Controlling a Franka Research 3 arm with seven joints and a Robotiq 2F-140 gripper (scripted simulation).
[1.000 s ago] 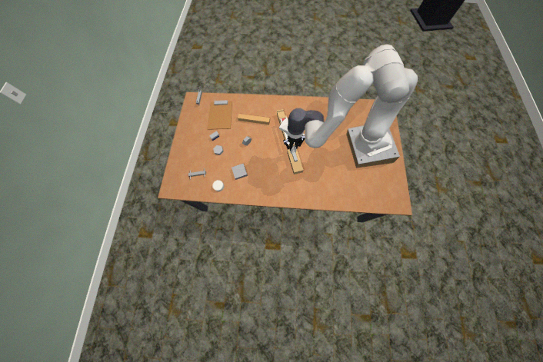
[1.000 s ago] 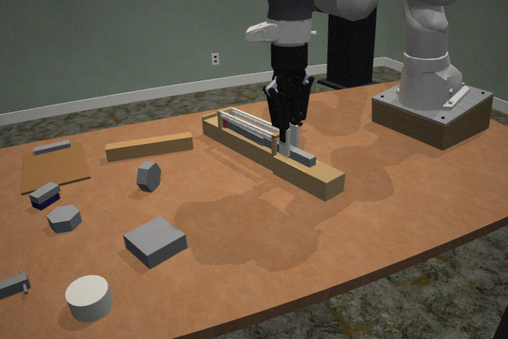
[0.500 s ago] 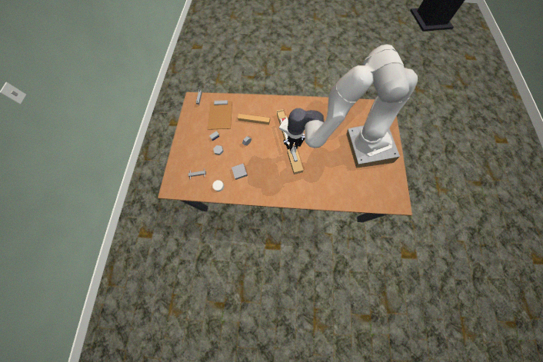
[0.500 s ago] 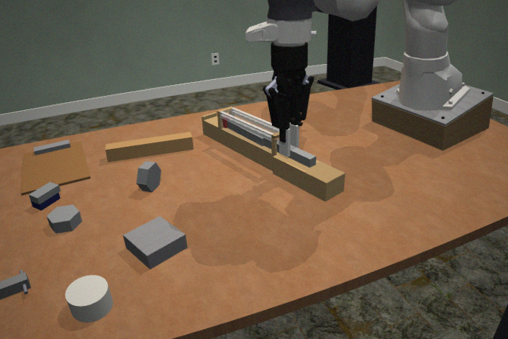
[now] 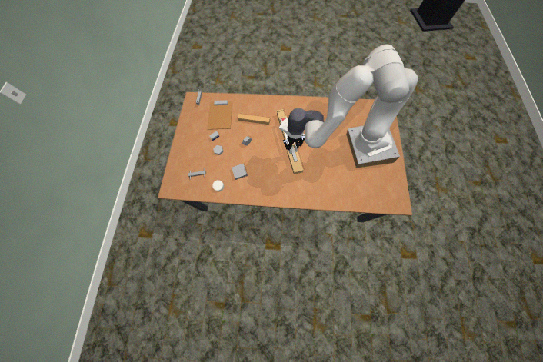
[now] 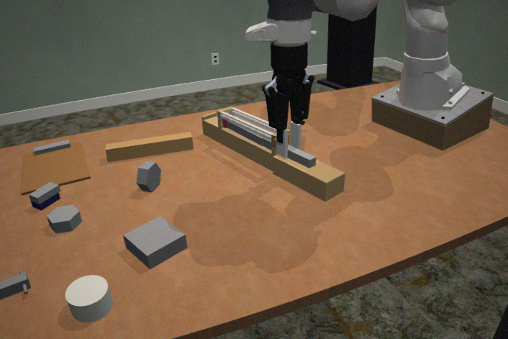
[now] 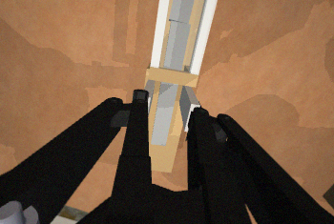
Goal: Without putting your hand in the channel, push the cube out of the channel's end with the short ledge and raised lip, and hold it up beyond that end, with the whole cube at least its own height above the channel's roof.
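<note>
The red cube lies 20 mm ahead of my hand, 240 mm to the right of it and 30 mm below it. Also, from my hand: grey square block: 360 mm ahead, 80 mm to the left, 70 mm below; grey hexagonal piece: 290 mm ahead, 130 mm to the right, 60 mm below; wooden channel: 10 mm ahead, 130 mm to the right, 30 mm below.
</note>
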